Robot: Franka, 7 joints.
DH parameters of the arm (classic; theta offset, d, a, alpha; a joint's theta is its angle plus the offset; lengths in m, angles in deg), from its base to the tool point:
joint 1: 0 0.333 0 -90
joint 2: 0 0 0 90
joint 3: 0 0.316 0.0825 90
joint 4: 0 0 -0.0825 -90
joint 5: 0 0.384 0 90
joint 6: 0 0 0.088 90
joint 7: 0 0.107 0 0
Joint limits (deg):
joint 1: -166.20..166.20
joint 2: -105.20..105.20
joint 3: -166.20..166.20
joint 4: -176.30..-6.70
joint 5: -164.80..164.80
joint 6: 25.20..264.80
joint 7: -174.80..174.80
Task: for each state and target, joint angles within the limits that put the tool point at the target. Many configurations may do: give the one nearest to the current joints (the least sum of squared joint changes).
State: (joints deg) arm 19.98 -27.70 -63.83 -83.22 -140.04 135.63 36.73
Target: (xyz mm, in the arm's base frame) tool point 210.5 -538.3 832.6
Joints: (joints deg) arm 32.35 -26.86 -76.16 -80.74 -140.17 132.77 36.73
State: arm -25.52 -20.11 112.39 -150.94 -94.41 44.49 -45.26
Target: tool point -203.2 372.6 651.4
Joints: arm -4.52 8.31 143.63 -115.34 -106.42 28.14 -45.26
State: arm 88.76 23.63 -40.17 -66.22 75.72 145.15 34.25
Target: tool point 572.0 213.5 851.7
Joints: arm 67.74 14.29 -56.54 -66.37 75.71 148.75 34.25
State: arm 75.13 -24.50 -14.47 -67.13 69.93 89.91 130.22
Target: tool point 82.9 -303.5 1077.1
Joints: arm 79.33 -50.58 -30.14 -47.98 73.36 103.83 130.22
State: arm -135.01 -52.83 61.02 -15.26 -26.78 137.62 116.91
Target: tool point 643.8 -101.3 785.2
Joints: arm -144.66 -61.38 71.93 -55.47 -22.99 114.59 116.91
